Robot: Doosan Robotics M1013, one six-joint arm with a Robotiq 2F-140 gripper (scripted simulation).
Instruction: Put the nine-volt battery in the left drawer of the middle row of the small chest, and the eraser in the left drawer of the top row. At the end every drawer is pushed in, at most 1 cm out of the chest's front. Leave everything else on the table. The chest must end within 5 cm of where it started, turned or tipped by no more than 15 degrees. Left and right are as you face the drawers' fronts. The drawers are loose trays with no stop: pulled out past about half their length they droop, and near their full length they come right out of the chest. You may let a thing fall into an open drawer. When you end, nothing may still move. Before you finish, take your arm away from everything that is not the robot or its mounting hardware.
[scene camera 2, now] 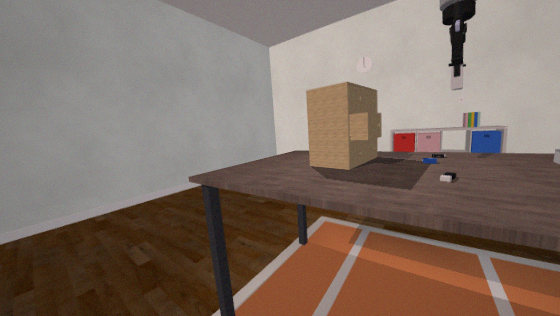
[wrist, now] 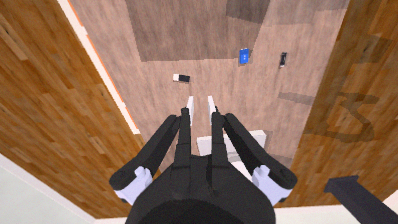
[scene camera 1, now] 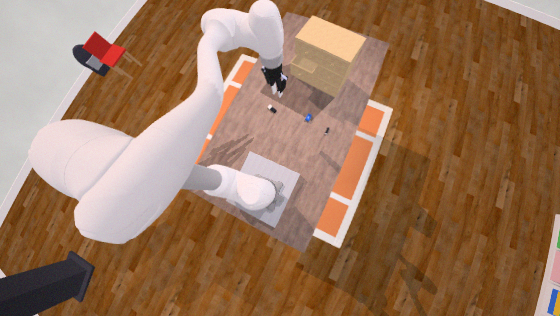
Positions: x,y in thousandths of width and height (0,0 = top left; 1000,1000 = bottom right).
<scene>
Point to a small wooden chest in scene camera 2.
At 587,356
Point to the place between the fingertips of my gripper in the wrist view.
At 504,458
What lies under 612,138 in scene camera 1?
A small wooden chest.
</scene>
